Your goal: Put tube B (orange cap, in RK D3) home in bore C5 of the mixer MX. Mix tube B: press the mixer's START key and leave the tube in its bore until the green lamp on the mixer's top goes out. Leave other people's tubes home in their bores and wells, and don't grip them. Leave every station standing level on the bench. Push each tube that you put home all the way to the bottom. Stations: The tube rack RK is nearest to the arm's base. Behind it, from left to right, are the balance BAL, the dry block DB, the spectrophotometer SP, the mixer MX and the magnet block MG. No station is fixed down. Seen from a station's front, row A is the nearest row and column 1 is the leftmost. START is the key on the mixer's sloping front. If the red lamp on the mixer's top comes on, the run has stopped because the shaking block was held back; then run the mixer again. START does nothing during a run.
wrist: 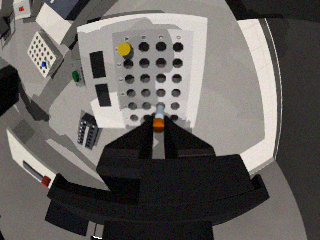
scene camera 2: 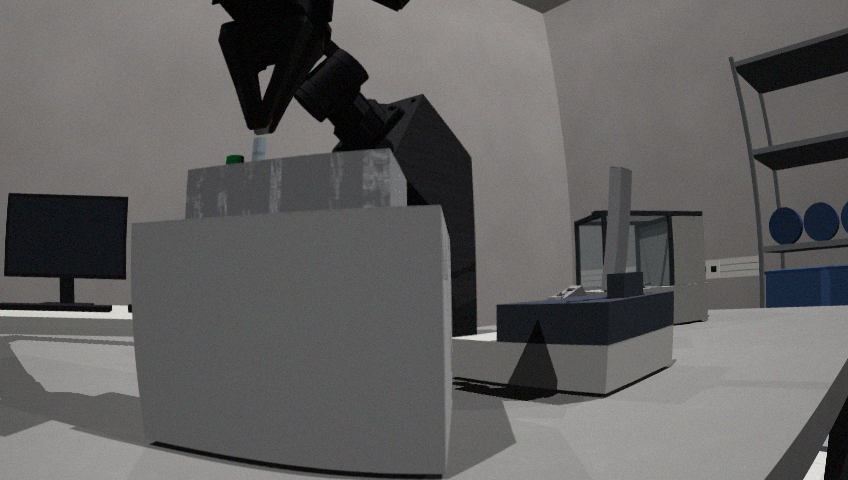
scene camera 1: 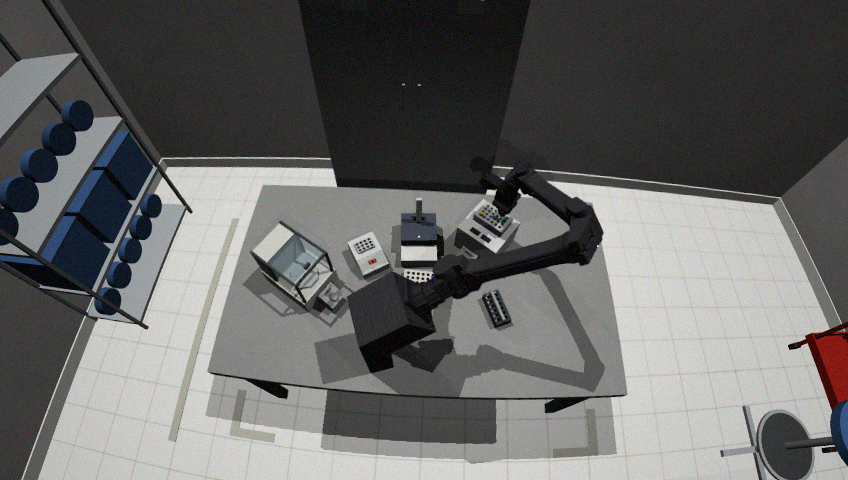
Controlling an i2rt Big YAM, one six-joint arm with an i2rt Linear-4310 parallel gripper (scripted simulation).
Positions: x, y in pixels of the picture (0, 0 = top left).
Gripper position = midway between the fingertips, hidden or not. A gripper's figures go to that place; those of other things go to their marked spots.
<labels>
My gripper [wrist: 158, 120]: 13 cm from the lens. A tube rack RK [wrist: 43, 49] is 42 cm from the lens.
</labels>
